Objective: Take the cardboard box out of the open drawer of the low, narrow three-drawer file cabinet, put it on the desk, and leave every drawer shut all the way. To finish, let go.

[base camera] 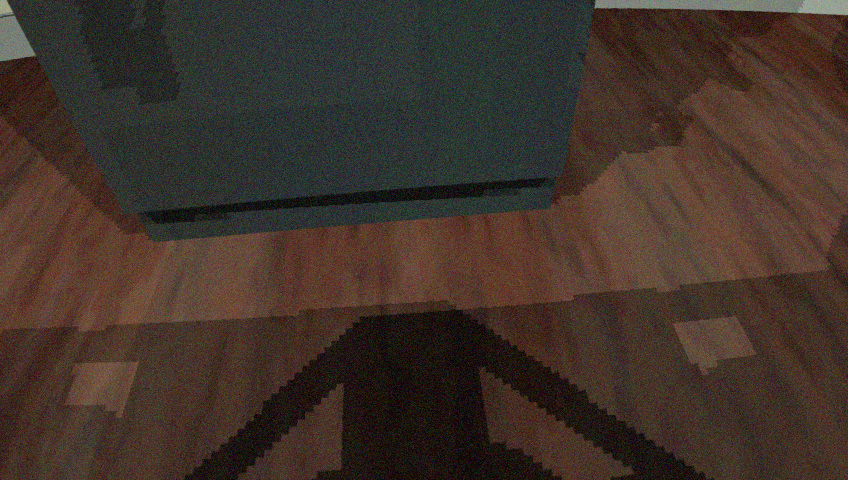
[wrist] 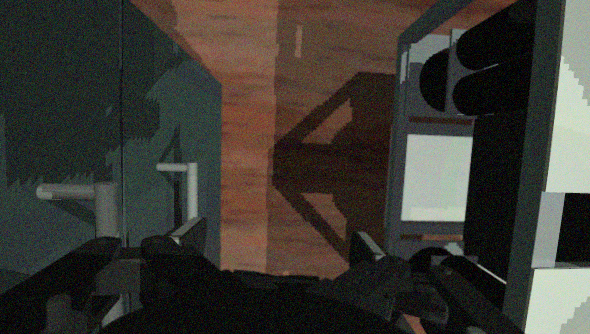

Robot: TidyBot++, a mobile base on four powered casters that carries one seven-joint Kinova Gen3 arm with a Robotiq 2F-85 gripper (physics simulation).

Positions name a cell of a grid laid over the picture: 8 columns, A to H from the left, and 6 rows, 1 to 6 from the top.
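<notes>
Gripper (wrist: D5) visible. Drawer (wrist: A4) visible.
</notes>
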